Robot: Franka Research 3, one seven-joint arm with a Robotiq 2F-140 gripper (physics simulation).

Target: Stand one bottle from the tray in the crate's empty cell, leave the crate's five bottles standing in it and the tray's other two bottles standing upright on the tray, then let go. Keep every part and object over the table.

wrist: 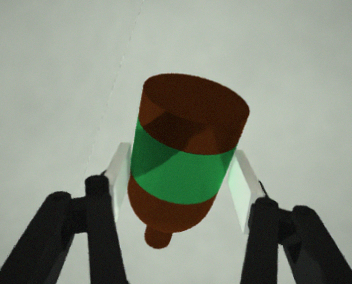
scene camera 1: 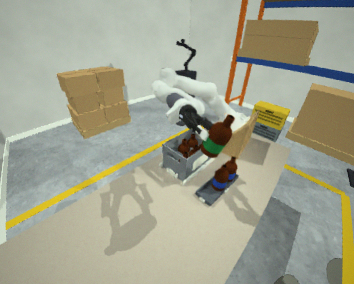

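A brown bottle with a green band (scene camera 1: 217,137) (wrist: 181,165) is held in the air beside and above the crate's right side, neck up and tilted a little to the right in the scene view. My gripper (scene camera 1: 204,134) (wrist: 180,162) is shut on it, one pad on each side of the band. The grey crate (scene camera 1: 173,166) stands on the table with brown bottles (scene camera 1: 184,147) in it; the held bottle and gripper hide part of it, and its empty cell cannot be made out. Two brown bottles with blue bands (scene camera 1: 220,178) (scene camera 1: 231,168) stand upright on the dark tray (scene camera 1: 205,195).
A brown slanted board (scene camera 1: 241,137) stands on the table (scene camera 1: 200,240) behind the tray and crate, near the arm's base. Beyond the table are yellow and grey bins (scene camera 1: 270,118), stacked cartons (scene camera 1: 95,100) and an orange and blue rack (scene camera 1: 236,55).
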